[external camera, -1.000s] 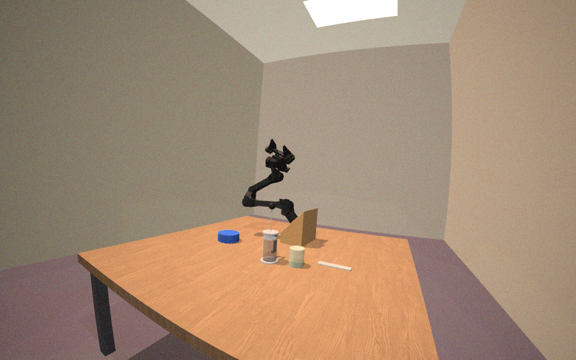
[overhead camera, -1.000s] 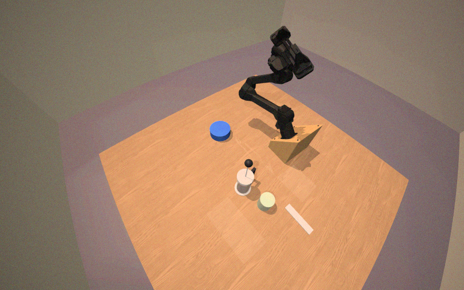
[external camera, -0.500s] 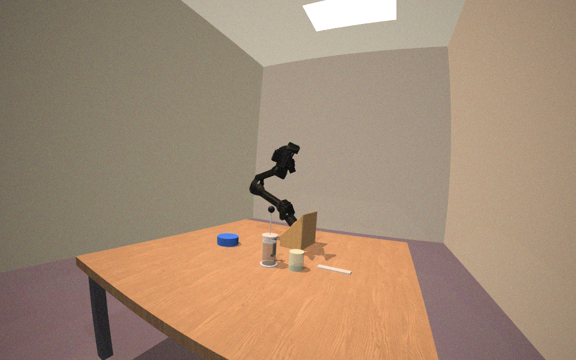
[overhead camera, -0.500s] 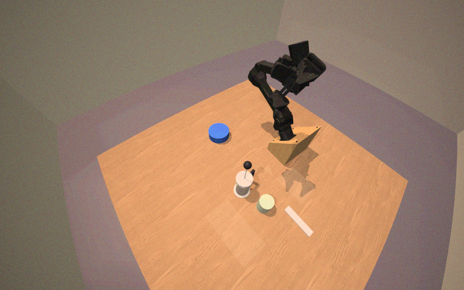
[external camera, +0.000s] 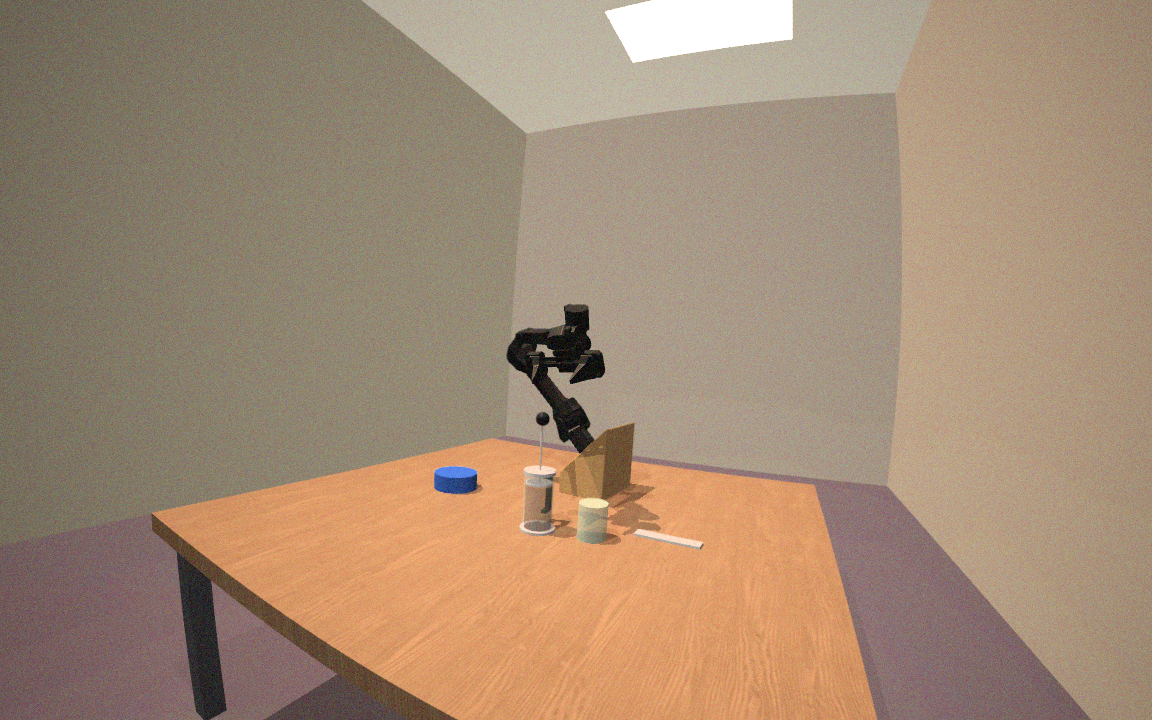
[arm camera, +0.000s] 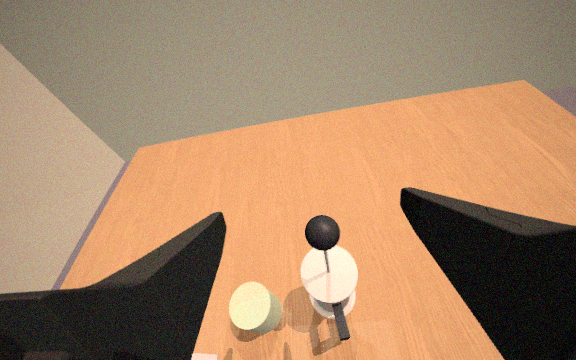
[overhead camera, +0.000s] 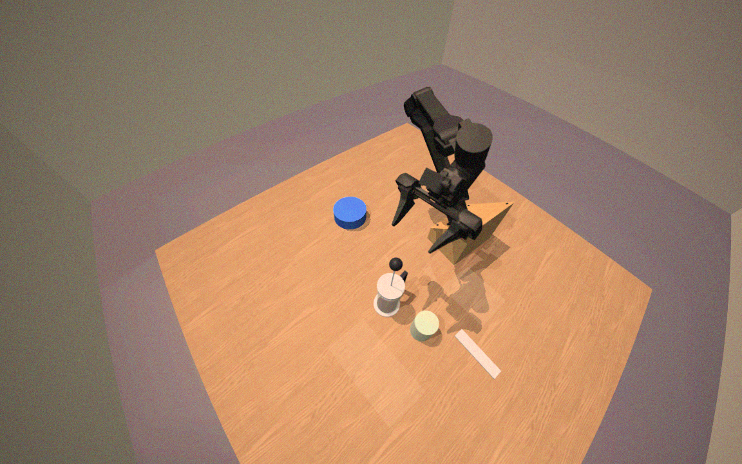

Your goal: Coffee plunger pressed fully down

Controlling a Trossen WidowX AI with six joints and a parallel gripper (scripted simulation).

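Right now my gripper tip is 10 mm short of the coffee press and 210 mm above it. Round my gripper tip: white flat strip (90 mm behind, 270 mm to the left, 330 mm below); pale green cylinder (10 mm behind, 120 mm to the left, 290 mm below).
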